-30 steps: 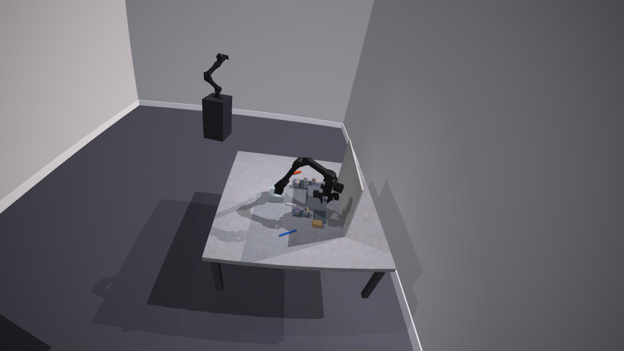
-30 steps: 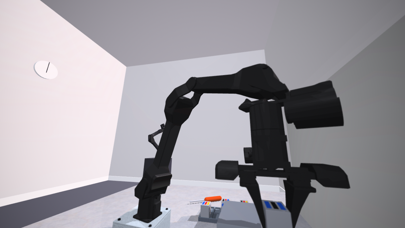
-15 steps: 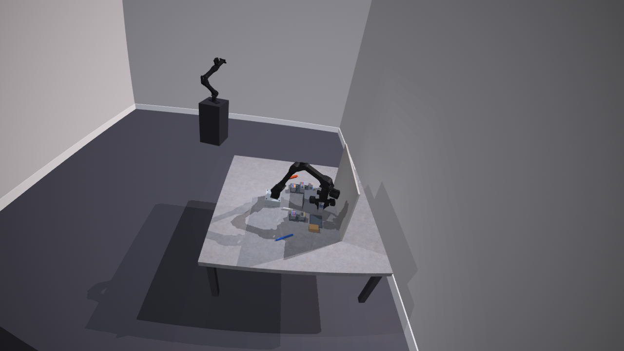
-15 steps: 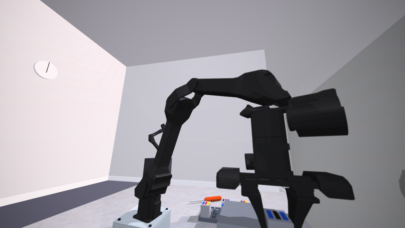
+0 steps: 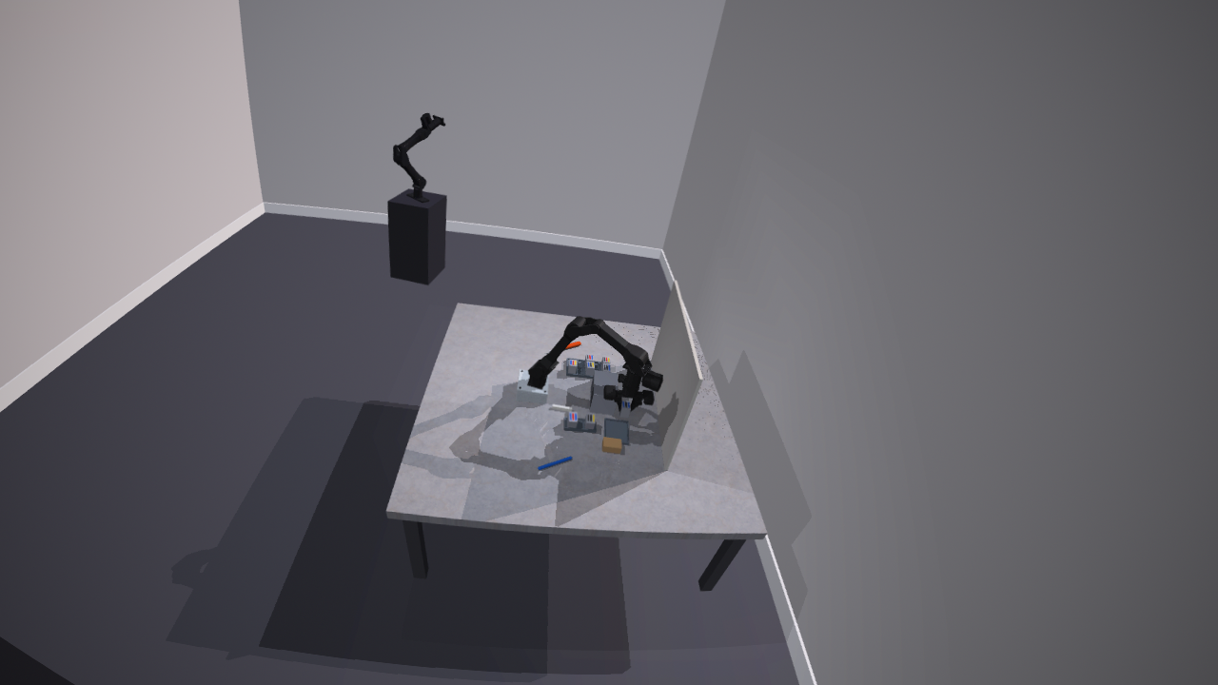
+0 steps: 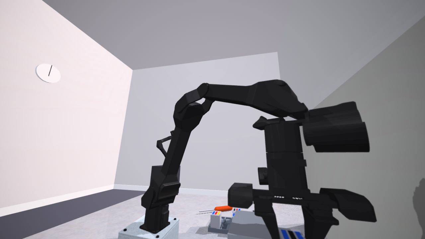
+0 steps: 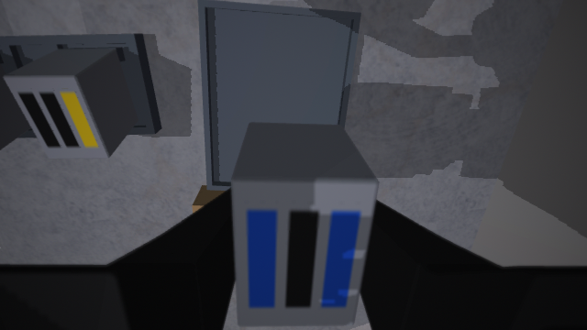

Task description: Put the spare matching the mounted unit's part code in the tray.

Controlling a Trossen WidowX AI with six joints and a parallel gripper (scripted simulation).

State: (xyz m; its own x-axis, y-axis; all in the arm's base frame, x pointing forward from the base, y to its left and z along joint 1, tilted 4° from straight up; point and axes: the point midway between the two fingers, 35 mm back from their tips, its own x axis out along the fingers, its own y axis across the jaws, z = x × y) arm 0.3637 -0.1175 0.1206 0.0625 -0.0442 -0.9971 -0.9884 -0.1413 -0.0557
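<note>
My gripper tip is 10 mm past the dark grey tray and 120 mm above it. From my gripper tip the other things lie so: small tan block 20 mm behind, 90 mm to the right, 100 mm below; upright grey panel 160 mm ahead, 200 mm to the left, 110 mm above; mounted unit 90 mm behind, 180 mm to the left, 70 mm below.
</note>
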